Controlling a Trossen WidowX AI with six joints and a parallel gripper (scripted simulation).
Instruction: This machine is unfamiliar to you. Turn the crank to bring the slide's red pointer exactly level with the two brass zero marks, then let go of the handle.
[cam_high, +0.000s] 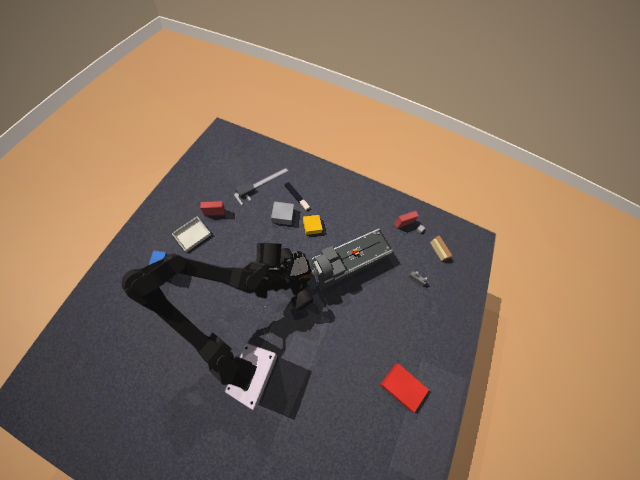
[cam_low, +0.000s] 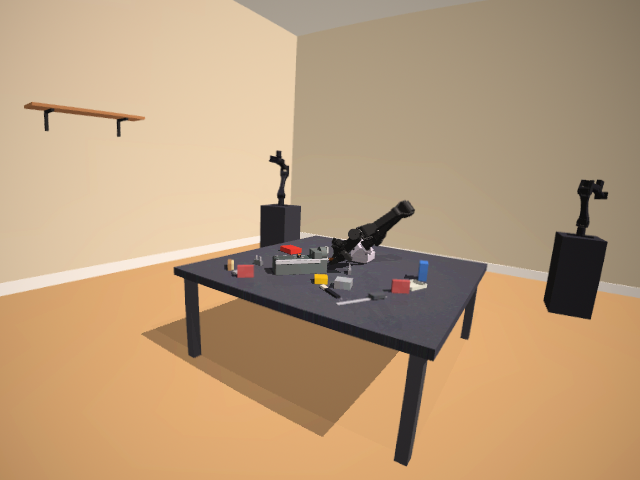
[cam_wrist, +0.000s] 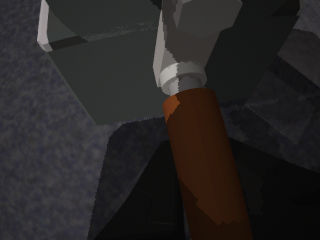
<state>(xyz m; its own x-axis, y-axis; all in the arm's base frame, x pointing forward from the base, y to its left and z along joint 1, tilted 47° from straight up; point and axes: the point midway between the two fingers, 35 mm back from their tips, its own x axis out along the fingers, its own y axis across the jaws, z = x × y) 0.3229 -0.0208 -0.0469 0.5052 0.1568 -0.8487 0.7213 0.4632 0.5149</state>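
Now: the brown crank handle 1 cm behind my gripper tip, 1 cm to the left of it and 3 cm above it. Also, from my gripper tip: grey block (20 cm ahead, 17 cm to the left, 2 cm below); yellow block (20 cm ahead, 5 cm to the left, 2 cm below); red pointer (11 cm ahead, 11 cm to the right, 5 cm above).
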